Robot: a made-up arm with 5 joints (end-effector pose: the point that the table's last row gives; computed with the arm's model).
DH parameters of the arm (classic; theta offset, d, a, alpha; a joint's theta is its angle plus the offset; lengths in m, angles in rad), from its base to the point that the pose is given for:
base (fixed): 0 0 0 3.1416
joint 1: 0 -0.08 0.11 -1.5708
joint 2: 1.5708 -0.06 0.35 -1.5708
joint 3: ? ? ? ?
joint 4: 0 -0.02 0.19 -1.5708
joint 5: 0 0 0.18 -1.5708
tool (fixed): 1.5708 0.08 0 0
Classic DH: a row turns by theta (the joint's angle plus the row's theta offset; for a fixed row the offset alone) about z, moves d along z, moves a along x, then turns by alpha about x.
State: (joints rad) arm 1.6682 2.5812 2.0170 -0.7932 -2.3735
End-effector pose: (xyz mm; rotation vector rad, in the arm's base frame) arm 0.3 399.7 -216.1 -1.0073 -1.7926 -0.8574
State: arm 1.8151 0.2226 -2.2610 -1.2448 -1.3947
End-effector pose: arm 123.1 -542.8 520.1 0.7055 -1.8340 1.4593
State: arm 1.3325 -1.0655 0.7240 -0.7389 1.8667
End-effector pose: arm 273.4 -635.8 132.5 -1.1408 0.7849 0.8212
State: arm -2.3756 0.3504 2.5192 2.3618 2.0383
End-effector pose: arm -234.0 21.0 356.4 0.2469 -0.3991 -1.3287
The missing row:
joint 3: -1.5708 -0.19 0.03 1.5708
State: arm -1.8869 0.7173 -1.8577 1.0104 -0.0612
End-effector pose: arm -20.6 -64.6 75.6 0.7964 1.8739 1.2014
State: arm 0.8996 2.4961 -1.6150 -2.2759 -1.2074
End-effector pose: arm -217.3 549.6 -85.0 -1.9871 0.5730 1.9309
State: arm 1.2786 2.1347 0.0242 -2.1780 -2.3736
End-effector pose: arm 30.7 218.3 221.4 0.1687 0.4840 -0.1168
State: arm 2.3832 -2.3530 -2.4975 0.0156 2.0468
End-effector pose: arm -65.0 -98.8 -192.2 -2.6490 -0.7596 1.2716
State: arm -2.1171 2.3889 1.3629 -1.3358 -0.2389
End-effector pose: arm 250.0 -583.0 116.0 0.2974 -1.6907 1.1018
